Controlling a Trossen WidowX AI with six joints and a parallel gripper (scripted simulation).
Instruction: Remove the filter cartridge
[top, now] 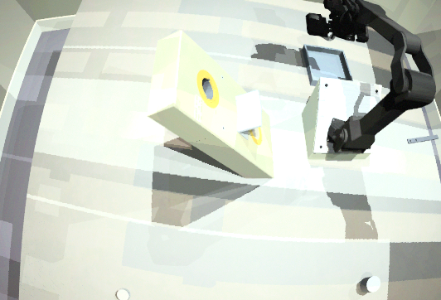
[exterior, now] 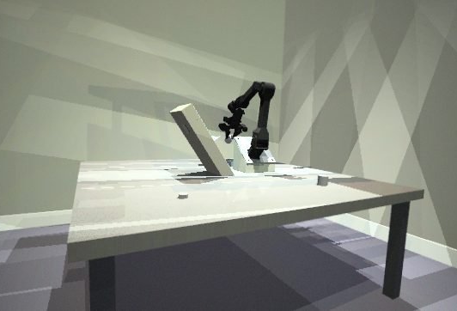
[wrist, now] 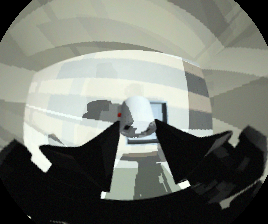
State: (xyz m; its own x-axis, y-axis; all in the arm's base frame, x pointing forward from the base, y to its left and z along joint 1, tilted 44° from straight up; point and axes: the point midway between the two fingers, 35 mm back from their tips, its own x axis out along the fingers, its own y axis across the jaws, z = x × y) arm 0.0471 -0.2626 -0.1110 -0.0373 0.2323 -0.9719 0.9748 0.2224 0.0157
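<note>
My gripper tip is 160 mm above the tray and 50 mm past it. Round my gripper tip: cream service panel: 330 mm to the left, 270 mm ahead; round filter cartridge: right at my gripper tip.
</note>
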